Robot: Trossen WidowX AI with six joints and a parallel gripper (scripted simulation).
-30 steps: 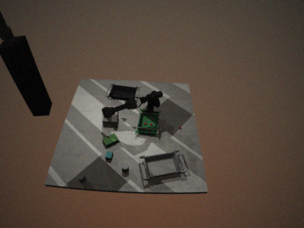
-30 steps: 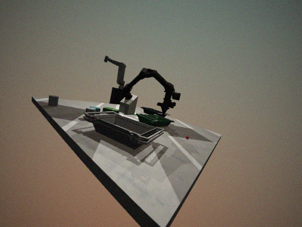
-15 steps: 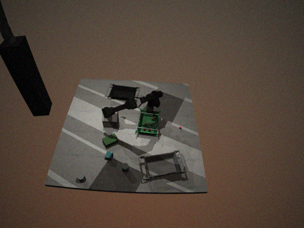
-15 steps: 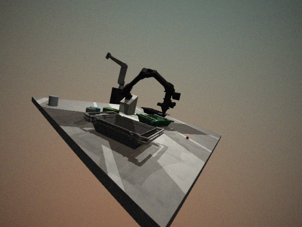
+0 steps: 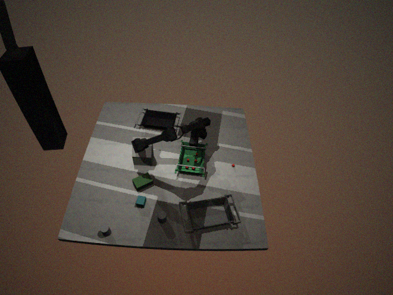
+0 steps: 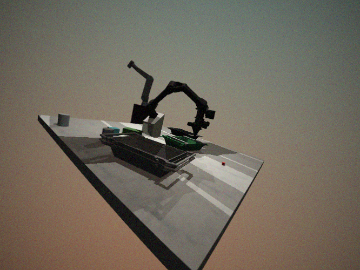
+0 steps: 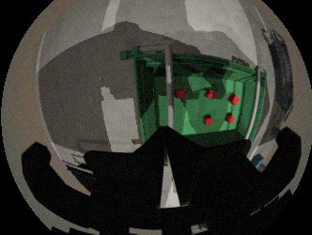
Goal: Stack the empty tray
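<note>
The dark tray lies 32 cm to the left of my gripper tip, 24 cm behind it and 4 cm below it. The rest, counted from my gripper tip: teal cube (41 cm to the right, 40 cm behind, 7 cm below); then green block (38 cm behind, 25 cm to the right, 7 cm below).
</note>
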